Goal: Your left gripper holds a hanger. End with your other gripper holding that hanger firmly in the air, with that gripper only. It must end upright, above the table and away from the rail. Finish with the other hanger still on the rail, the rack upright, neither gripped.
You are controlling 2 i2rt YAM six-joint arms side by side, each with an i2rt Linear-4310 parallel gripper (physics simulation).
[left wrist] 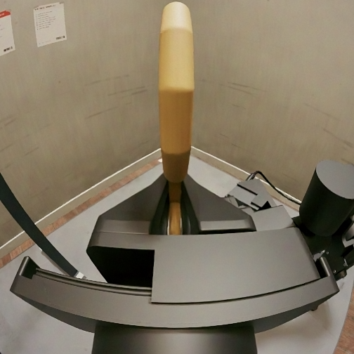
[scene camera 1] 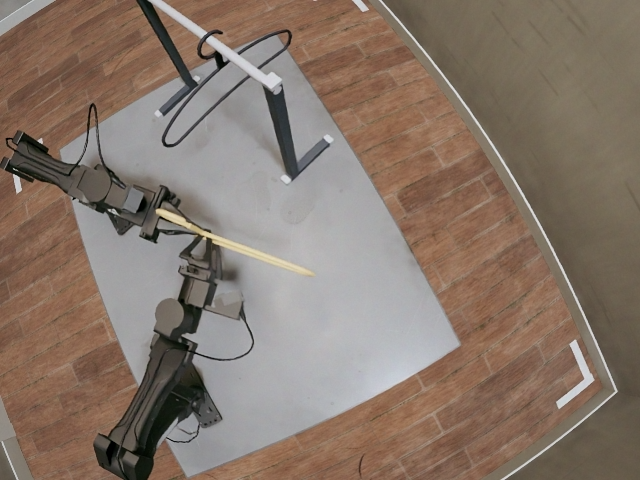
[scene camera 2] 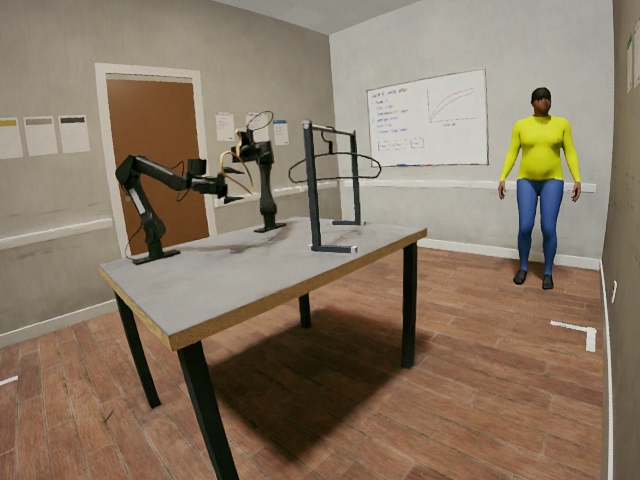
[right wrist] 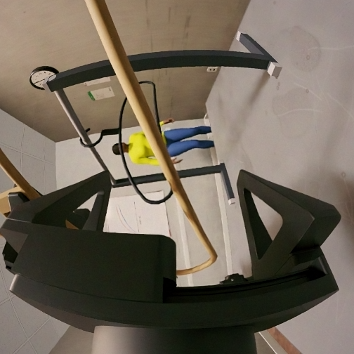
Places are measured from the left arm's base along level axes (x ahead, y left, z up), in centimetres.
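Pixels of known places: left gripper, fingertip midpoint: [scene camera 1: 201, 231] [scene camera 2: 237, 155]; right gripper, fingertip midpoint: [scene camera 2: 244, 185]; left arm's base, link origin: [scene camera 2: 270, 228]; right arm's base, link origin: [scene camera 1: 196, 394] [scene camera 2: 156, 258].
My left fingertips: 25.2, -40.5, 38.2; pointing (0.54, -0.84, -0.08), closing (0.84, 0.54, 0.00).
For each thing: its middle in the pictures, then the offset to it from my left fingertips, as dx, dy, dz. "spot": a spot on its surface instead. Level surfaces: height alone.
- tan hanger, surface spot: [scene camera 1: 263, 255] spot: +6.7, -10.6, +0.9
- black hanger, body centre: [scene camera 1: 220, 66] [scene camera 2: 330, 153] +22.4, +30.0, -2.1
- rail, surface spot: [scene camera 1: 248, 66] [scene camera 2: 314, 125] spot: +24.2, +17.6, +8.5
- rack, body centre: [scene camera 1: 218, 84] [scene camera 2: 337, 181] +21.4, +35.6, -14.4
- table, surface height: dz -38.3
The tan hanger [scene camera 1: 263, 255] [scene camera 2: 221, 160] [left wrist: 176, 117] [right wrist: 135, 95] is in the air above the table, away from the rail, hook at the top. My left gripper [scene camera 1: 199, 230] [scene camera 2: 237, 148] [left wrist: 174, 177] is shut on it near its neck. My right gripper [scene camera 1: 208, 238] [scene camera 2: 239, 185] [right wrist: 173, 176] is open, close below the left one; in the right wrist view a bar of the tan hanger crosses between its spread fingers. Contact cannot be told. The black hanger [scene camera 1: 220, 60] [scene camera 2: 330, 148] [right wrist: 110, 132] hangs on the rail [scene camera 1: 248, 66] [scene camera 2: 320, 127] [right wrist: 75, 117].
The rack [scene camera 1: 279, 124] [scene camera 2: 312, 191] [right wrist: 185, 59] stands upright on the table [scene camera 1: 330, 310] [scene camera 2: 206, 294], beyond both grippers. The two arms are close together at their grippers. A person [scene camera 2: 542, 149] [right wrist: 142, 148] in yellow stands beyond the table.
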